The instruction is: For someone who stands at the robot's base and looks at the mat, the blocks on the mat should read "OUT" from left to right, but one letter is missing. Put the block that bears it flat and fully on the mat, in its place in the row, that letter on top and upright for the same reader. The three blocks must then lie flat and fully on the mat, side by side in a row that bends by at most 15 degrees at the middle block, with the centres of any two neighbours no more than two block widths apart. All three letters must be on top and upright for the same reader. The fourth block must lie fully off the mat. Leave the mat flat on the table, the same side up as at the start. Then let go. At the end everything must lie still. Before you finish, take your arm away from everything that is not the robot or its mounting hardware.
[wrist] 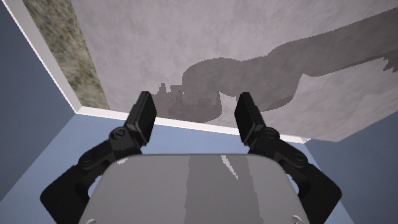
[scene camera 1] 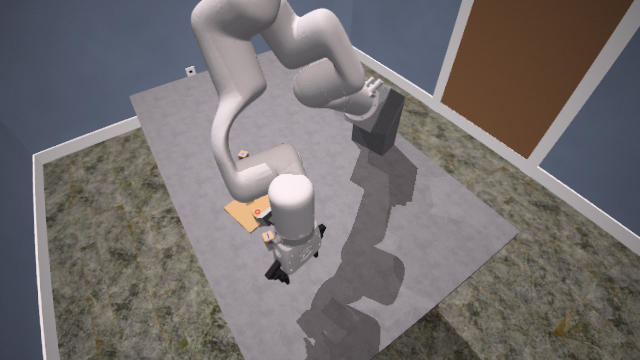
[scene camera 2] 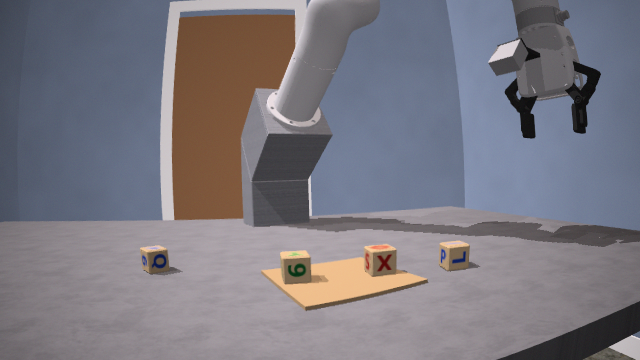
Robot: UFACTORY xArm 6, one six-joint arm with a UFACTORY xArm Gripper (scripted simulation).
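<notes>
In the wrist view I see my gripper. Scene camera 1 shows me my gripper as well, and a tan mat is also there for me to see.
</notes>
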